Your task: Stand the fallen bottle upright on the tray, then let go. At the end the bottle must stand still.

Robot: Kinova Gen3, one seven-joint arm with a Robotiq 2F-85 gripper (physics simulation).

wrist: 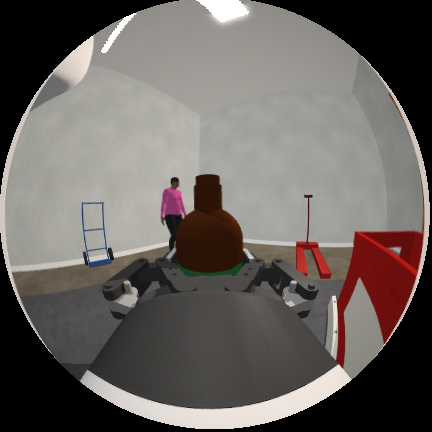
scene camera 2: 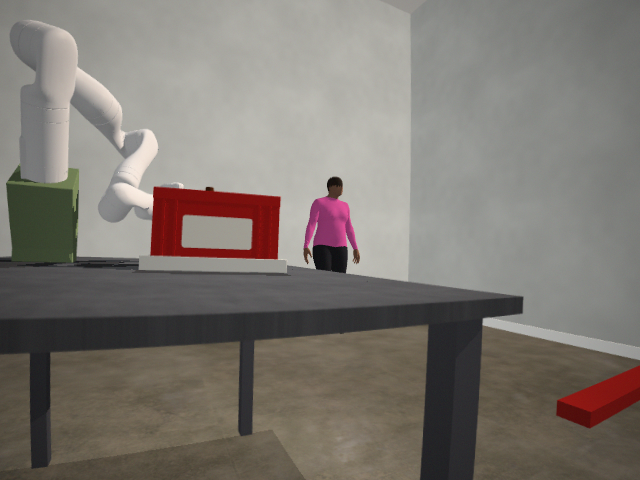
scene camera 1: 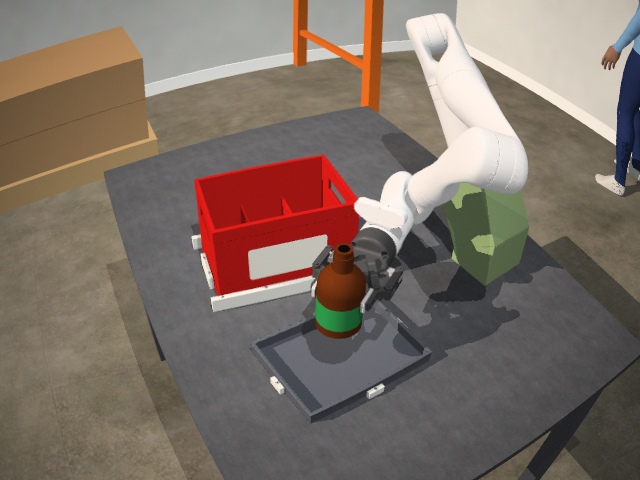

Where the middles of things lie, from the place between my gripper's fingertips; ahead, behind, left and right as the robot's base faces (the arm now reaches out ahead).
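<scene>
The brown bottle [scene camera 1: 341, 285] is 1 cm above my hand and 1 cm behind it, and going by their middles the bottle is the nearest to my gripper of the things named here. There's a red crate [scene camera 1: 264, 225] too, 7 cm below my hand, 7 cm behind it and 29 cm to the right of it. Going by their middles, that crate is the farthest from my gripper of the things named here. And then the grey tray [scene camera 1: 321, 375]: my gripper is 15 cm above it and 2 cm past it.
</scene>
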